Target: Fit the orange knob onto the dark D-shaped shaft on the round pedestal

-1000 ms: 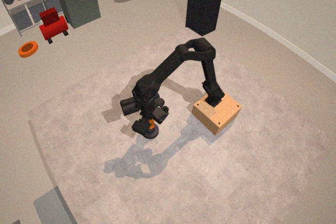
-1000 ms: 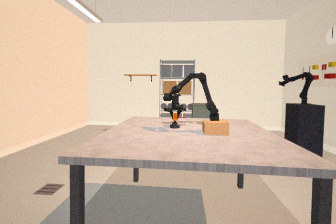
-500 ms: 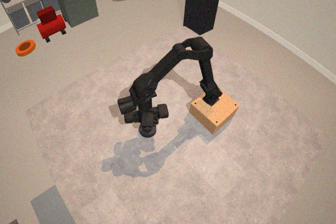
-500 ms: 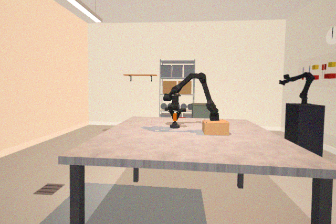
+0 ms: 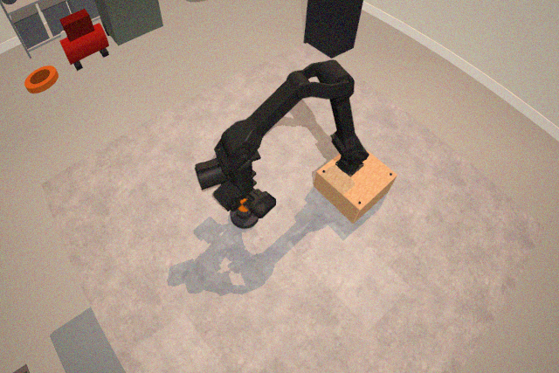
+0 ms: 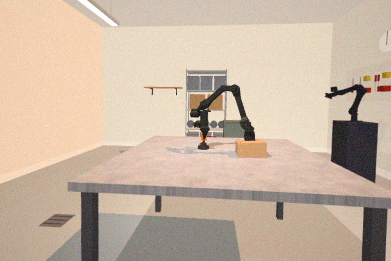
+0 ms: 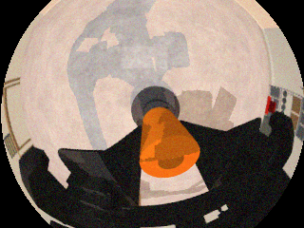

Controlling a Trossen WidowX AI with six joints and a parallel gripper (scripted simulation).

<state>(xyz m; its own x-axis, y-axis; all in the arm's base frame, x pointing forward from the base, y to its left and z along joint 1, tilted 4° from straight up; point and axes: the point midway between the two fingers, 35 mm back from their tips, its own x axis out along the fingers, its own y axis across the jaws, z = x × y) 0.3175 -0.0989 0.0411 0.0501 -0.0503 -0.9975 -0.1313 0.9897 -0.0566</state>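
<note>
My gripper tip is 2 cm below the orange knob. Also, from my gripper tip: dark round pedestal (4 cm below).
</note>
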